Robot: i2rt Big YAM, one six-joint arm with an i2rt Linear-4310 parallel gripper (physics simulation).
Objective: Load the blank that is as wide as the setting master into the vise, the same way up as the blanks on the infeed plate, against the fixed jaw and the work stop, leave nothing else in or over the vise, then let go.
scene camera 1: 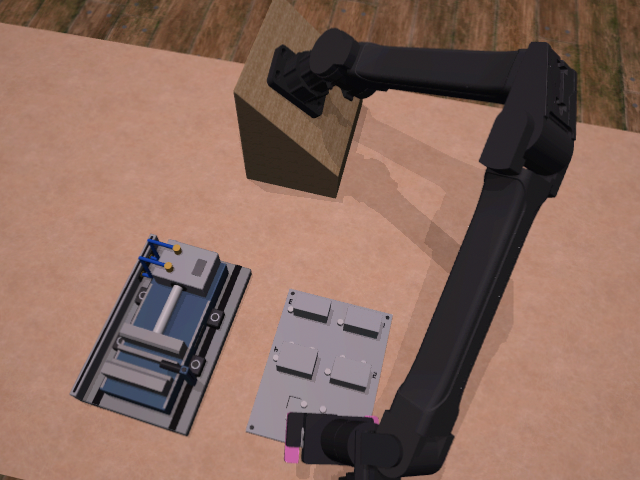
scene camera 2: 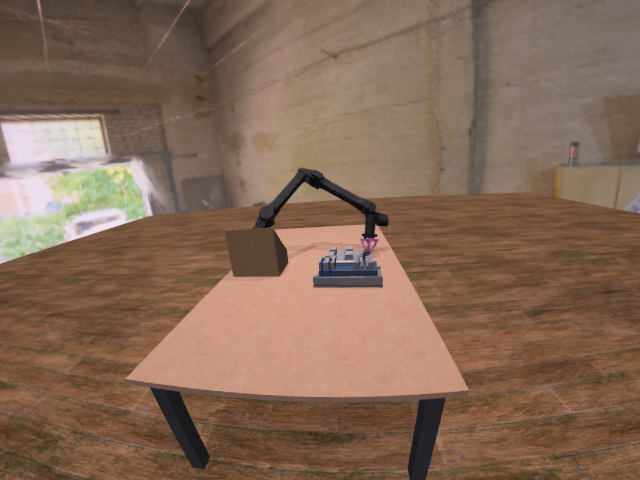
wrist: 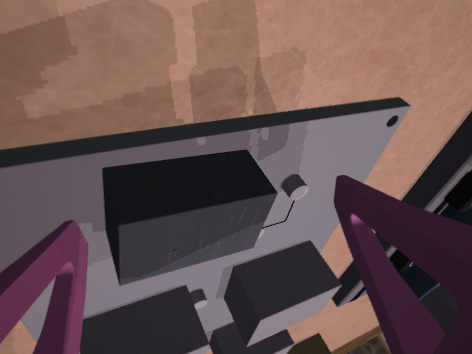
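Pixels of known places: gripper, fingertip midpoint: (scene camera 1: 317, 435) (scene camera 2: 368, 251) (wrist: 209, 210); arm's base, link origin: (scene camera 1: 296, 83) (scene camera 2: 259, 238).
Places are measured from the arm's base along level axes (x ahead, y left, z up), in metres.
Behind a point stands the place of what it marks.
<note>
My gripper (scene camera 1: 331, 439) {x 0.567, y 0.142, z -0.155 m} (scene camera 2: 369, 248) {x 0.567, y 0.142, z -0.155 m} (wrist: 209, 210) {x 0.567, y 0.142, z -0.155 m} is open, its pink fingers spread on both sides of a dark, almost black block (wrist: 192, 235) {x 0.568, y 0.152, z -0.147 m}, apparently the setting master, which the arm hides in scene camera 1. The block stands on the grey infeed plate (scene camera 1: 268, 413) {x 0.545, y 0.058, z -0.171 m} (wrist: 350, 145) {x 0.562, y 0.060, z -0.172 m}. Grey blanks sit by marks on the plate: one at "3" (scene camera 1: 311, 308) {x 0.369, y 0.096, z -0.136 m}, one at "1" (scene camera 1: 362, 321) {x 0.376, y 0.185, z -0.135 m}, one at "4" (scene camera 1: 297, 360) {x 0.461, y 0.090, z -0.136 m} (wrist: 285, 300) {x 0.478, y 0.097, z -0.141 m} and one at "2" (scene camera 1: 350, 373) {x 0.467, y 0.178, z -0.136 m} (wrist: 145, 325) {x 0.482, y 0.175, z -0.157 m}. The vise (scene camera 1: 193, 304) {x 0.403, y -0.098, z -0.120 m} (scene camera 2: 347, 280) {x 0.431, y -0.232, z -0.145 m} has a thin grey bar (scene camera 1: 142, 352) {x 0.502, y -0.148, z -0.100 m} between its jaws, with a black piece at its right end.
Left of the plate, blue hooked rods with yellow ends (scene camera 1: 176, 249) {x 0.332, y -0.138, z -0.070 m} rise at the vise's back, and a dark post (scene camera 1: 188, 373) {x 0.523, y -0.067, z -0.090 m} stands at its right side. Round pins (scene camera 1: 303, 404) {x 0.523, y 0.111, z -0.164 m} (wrist: 295, 187) {x 0.551, y 0.094, z -0.164 m} stick up from the plate. A brown wedge block (scene camera 1: 289, 139) {x 0.108, y 0.009, z -0.023 m} (scene camera 2: 255, 253) {x -0.006, y -0.076, z -0.054 m} stands behind, under the arm's base.
</note>
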